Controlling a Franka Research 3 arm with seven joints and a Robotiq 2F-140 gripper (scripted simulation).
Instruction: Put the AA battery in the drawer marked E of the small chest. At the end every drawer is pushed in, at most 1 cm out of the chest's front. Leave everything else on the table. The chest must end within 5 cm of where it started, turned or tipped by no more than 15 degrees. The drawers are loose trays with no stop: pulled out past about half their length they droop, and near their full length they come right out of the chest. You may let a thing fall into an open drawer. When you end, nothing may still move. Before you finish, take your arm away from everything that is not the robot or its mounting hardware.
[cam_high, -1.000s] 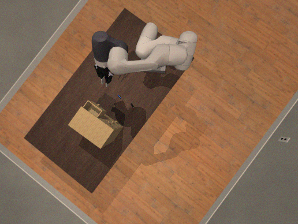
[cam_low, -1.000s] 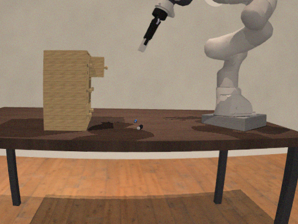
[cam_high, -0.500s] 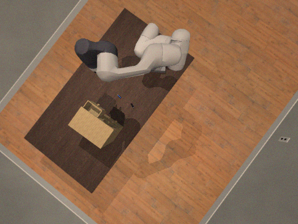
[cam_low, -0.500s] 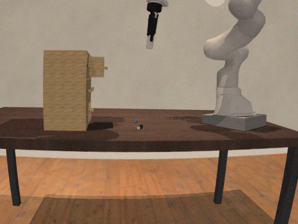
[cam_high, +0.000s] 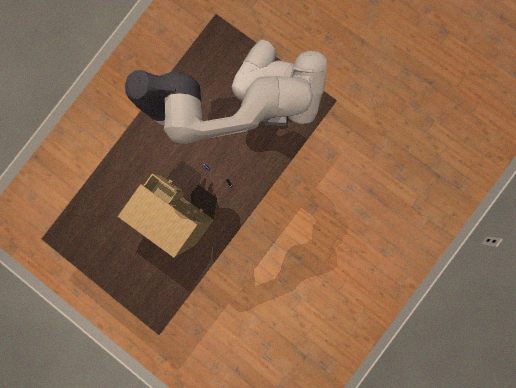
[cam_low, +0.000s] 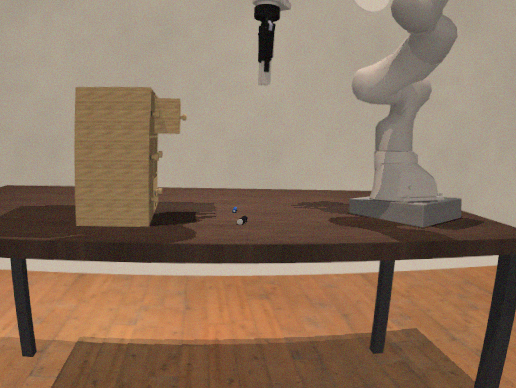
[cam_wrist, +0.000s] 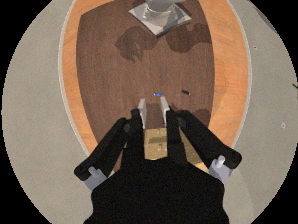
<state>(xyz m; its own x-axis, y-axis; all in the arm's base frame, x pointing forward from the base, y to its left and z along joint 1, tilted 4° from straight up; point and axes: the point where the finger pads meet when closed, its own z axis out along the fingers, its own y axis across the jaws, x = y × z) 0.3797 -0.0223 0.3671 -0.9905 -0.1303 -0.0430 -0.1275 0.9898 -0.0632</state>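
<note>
Now: the AA battery 39 cm below my hand, 19 cm to the left of it and 6 cm ahead of it. The rest, counted from my hand: blue object (39 cm below, 7 cm ahead, 3 cm to the left).
</note>
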